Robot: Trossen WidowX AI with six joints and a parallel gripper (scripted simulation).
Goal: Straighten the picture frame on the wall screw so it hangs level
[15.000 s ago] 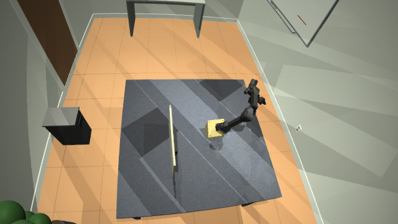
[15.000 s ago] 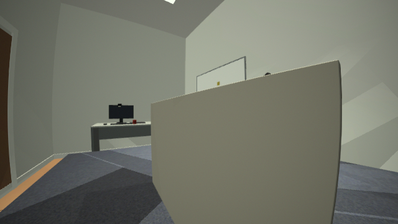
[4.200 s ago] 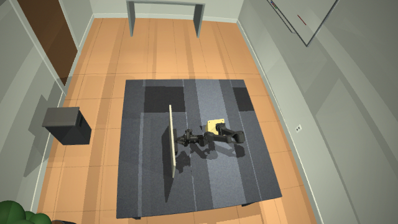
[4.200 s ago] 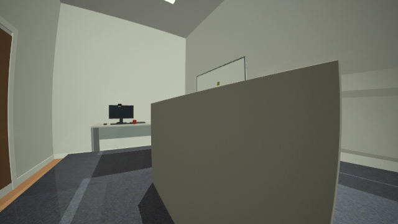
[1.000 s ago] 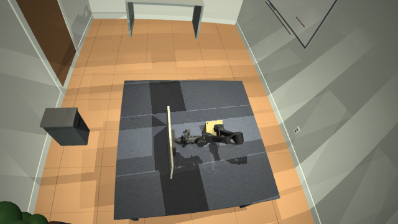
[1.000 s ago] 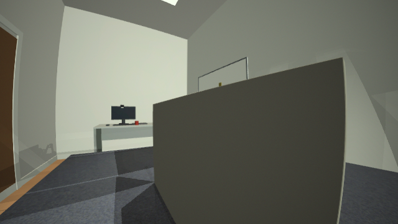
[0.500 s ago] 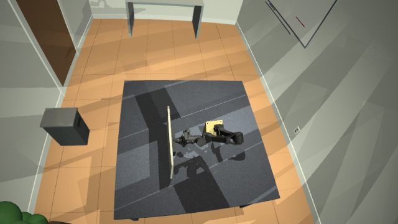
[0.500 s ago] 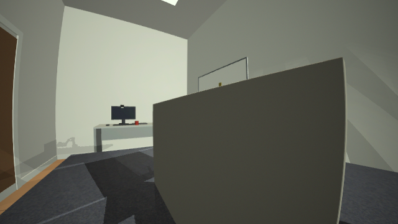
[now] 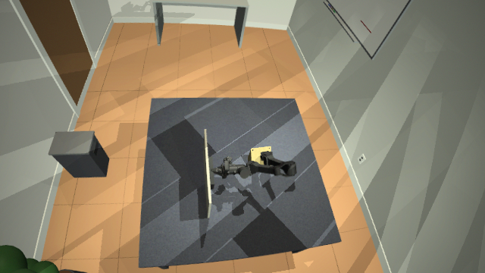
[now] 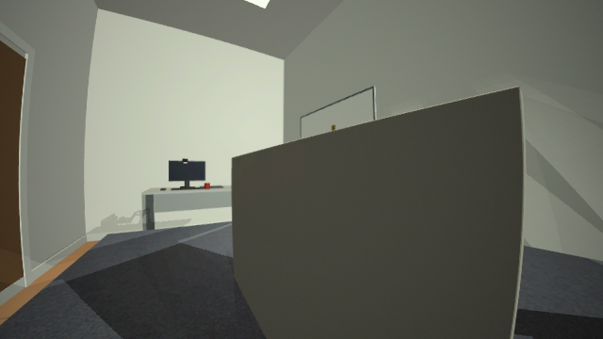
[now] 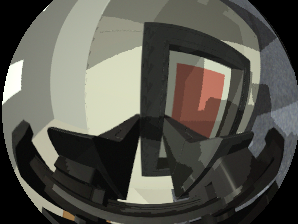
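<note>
Now: the picture frame 5 cm below my gripper tip, 1 cm to the right of it and 1 cm ahead of it. From my gripper tip the other things lie so: wall panel: 7 cm below, 2 cm ahead, 1 cm to the right.
</note>
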